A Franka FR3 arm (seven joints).
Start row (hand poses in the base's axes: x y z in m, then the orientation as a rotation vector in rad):
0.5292, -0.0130, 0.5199, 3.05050, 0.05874, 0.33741
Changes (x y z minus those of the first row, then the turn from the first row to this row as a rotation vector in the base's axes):
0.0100, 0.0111, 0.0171, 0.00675, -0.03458, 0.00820
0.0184, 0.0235, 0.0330, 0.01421, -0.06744, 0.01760
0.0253, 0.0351, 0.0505, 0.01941, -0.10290, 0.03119
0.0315, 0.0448, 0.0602, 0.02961, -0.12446, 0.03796
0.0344, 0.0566, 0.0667, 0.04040, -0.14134, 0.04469
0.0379, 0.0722, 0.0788, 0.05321, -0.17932, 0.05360
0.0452, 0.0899, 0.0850, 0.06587, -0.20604, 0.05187
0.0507, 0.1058, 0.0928, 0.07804, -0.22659, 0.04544
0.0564, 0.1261, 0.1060, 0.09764, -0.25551, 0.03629
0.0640, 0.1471, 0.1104, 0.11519, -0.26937, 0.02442
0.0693, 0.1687, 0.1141, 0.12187, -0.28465, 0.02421
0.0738, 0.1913, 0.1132, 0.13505, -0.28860, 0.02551
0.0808, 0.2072, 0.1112, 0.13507, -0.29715, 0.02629
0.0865, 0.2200, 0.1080, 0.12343, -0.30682, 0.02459
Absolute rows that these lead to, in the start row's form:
0.5392, -0.0019, 0.5370, 3.05084, 0.06834, 0.39159
0.5476, 0.0105, 0.5529, 3.05138, 0.07979, 0.44345
0.5545, 0.0221, 0.5704, 3.04834, 0.09788, 0.49928
0.5607, 0.0318, 0.5801, 3.05278, 0.10563, 0.53448
0.5636, 0.0436, 0.5866, 3.05876, 0.11355, 0.56282
0.5671, 0.0592, 0.5987, 3.05980, 0.12336, 0.62413
0.5744, 0.0769, 0.6049, 3.06304, 0.11734, 0.66767
0.5799, 0.0928, 0.6127, -3.05442, -0.10393, -0.69856
0.5856, 0.1131, 0.6259, -3.02718, -0.08410, -0.73835
0.5932, 0.1341, 0.6303, -3.00721, -0.06163, -0.75521
0.5985, 0.1557, 0.6340, -2.99523, -0.05914, -0.77670
0.6030, 0.1783, 0.6331, -2.98090, -0.05840, -0.77968
0.6100, 0.1942, 0.6311, -2.97756, -0.05907, -0.79245
0.6157, 0.2070, 0.6279, -2.98528, -0.05810, -0.80956

